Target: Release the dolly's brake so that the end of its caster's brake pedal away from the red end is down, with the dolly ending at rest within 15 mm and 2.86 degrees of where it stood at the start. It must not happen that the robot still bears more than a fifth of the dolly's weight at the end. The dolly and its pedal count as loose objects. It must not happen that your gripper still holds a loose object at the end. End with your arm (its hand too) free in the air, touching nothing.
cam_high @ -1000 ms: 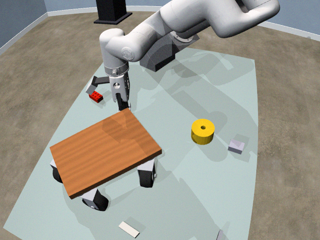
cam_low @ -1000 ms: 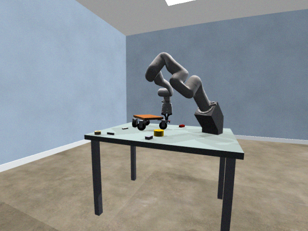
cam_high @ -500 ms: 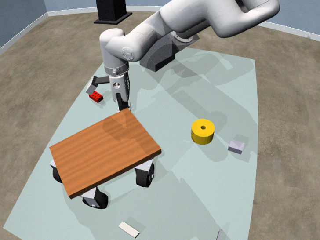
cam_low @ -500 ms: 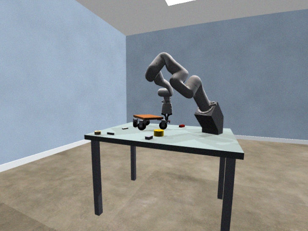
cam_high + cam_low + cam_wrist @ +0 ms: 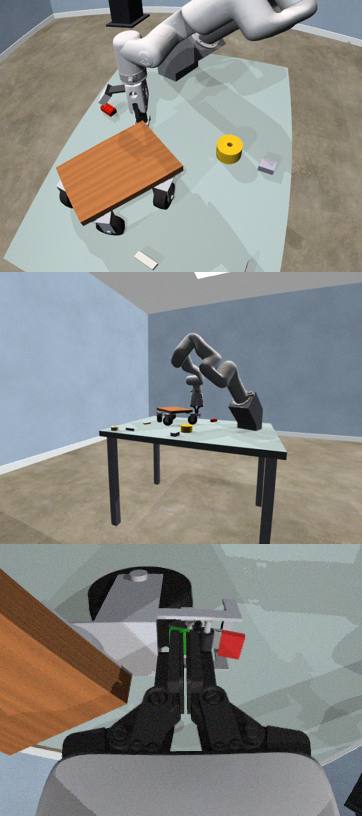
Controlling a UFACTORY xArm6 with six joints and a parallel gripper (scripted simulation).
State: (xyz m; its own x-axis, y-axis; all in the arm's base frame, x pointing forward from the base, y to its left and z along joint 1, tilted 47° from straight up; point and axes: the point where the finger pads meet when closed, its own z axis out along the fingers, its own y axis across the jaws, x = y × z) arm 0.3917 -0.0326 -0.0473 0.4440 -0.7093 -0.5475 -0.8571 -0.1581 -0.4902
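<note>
My hand is 10 mm past the brake pedal, 10 mm to the left of it and 30 mm above it. From my hand the other things lie so: yellow ring-shaped cylinder (50 mm behind, 260 mm to the left, 90 mm below); then red toy brick (70 mm behind, 210 mm to the right, 100 mm below); then small grey block (40 mm behind, 400 mm to the left, 100 mm below).
</note>
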